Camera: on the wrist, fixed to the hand. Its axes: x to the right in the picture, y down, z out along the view.
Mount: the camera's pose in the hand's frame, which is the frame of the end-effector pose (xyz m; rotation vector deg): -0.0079 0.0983 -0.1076 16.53 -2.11 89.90
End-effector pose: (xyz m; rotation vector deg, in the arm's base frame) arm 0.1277 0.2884 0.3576 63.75 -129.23 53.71
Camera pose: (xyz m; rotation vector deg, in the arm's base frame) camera 0.0625 0.4155 0.3874 42.75 134.45 -81.86
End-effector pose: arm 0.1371 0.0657 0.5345 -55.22 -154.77 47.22
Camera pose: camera 0.2305 0.1718 0.5709 142.16 62.08 -62.18
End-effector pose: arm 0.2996 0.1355 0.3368 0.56 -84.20 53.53
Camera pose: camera 0.3375 0.2541 0.2607 -59.45 -67.69 135.56
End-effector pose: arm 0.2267 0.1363 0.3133 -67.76 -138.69 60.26
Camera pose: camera 0.3429 0.2242 0.3214 140.94 41.59 -75.61
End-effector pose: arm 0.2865 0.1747 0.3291 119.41 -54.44 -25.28
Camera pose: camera 0.2967 0.1959 0.4731 54.86 -133.13 29.20
